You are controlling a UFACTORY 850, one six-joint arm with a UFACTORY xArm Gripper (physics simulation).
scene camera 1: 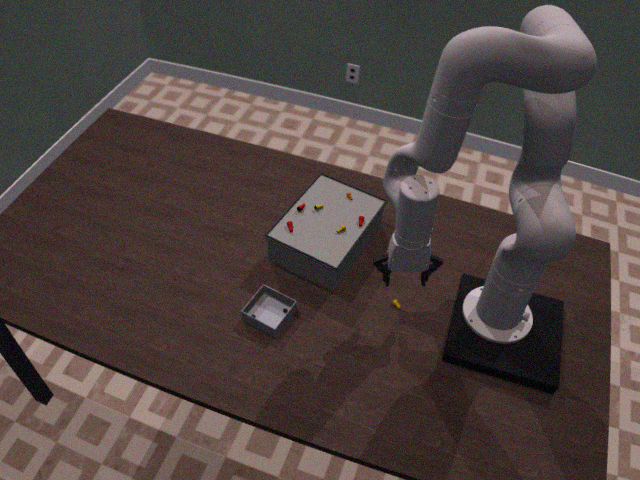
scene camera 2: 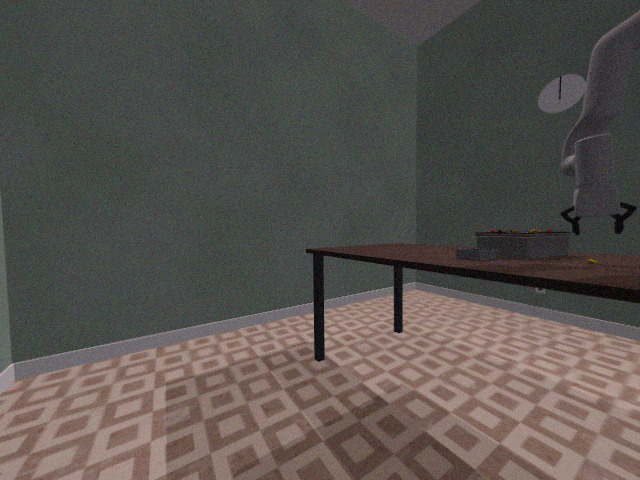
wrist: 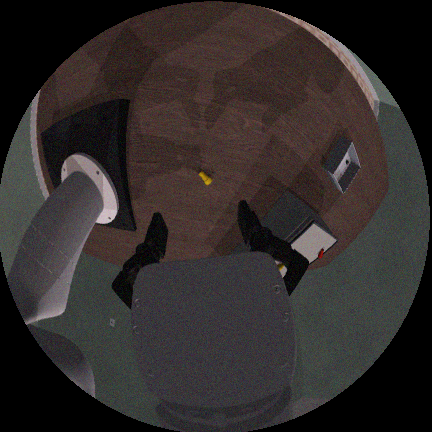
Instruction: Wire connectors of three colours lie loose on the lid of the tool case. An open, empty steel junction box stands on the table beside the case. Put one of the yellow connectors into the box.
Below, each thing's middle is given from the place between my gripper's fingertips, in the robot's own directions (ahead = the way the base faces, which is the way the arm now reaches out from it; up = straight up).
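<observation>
Tool case (scene camera 1: pixel 314 250): 12 cm to the right of my hand, 5 cm below it, 26 cm ahead of it. Steel junction box (scene camera 1: pixel 269 310): 8 cm below my hand, 29 cm ahead of it, 18 cm to the left of it.
</observation>
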